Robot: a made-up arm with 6 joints. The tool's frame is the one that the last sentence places.
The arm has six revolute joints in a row. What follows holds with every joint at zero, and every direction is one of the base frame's. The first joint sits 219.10 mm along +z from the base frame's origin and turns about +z. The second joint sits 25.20 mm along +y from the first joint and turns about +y. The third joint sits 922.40 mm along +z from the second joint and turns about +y. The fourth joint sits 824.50 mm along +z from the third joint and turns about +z. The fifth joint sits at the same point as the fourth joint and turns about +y. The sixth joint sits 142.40 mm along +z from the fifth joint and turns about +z. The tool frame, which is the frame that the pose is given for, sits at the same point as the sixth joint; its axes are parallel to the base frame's.
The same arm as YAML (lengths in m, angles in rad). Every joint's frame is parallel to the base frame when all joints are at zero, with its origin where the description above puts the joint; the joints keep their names.
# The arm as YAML. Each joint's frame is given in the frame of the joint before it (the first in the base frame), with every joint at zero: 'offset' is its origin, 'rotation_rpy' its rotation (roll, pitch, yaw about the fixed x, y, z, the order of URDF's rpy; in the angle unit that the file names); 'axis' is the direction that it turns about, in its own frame. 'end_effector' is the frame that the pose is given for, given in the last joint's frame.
length_unit: m
angle_unit: rad
chain:
  - id: joint 1
    offset: [0.0, 0.0, 0.2191]
    rotation_rpy: [0.0, 0.0, 0.0]
    axis: [0.0, 0.0, 1.0]
  - id: joint 2
    offset: [0.0, 0.0252, 0.0]
    rotation_rpy: [0.0, 0.0, 0.0]
    axis: [0.0, 1.0, 0.0]
  - id: joint 3
    offset: [0.0, 0.0, 0.9224]
    rotation_rpy: [0.0, 0.0, 0.0]
    axis: [0.0, 1.0, 0.0]
  - id: joint 4
    offset: [0.0, 0.0, 0.8245]
    rotation_rpy: [0.0, 0.0, 0.0]
    axis: [0.0, 0.0, 1.0]
  - id: joint 5
    offset: [0.0, 0.0, 0.0]
    rotation_rpy: [0.0, 0.0, 0.0]
    axis: [0.0, 1.0, 0.0]
  - id: joint 6
    offset: [0.0, 0.0, 0.1424]
    rotation_rpy: [0.0, 0.0, 0.0]
    axis: [0.0, 0.0, 1.0]
end_effector:
  offset: [0.0, 0.0, 0.0]
  rotation_rpy: [0.0, 0.0, 0.0]

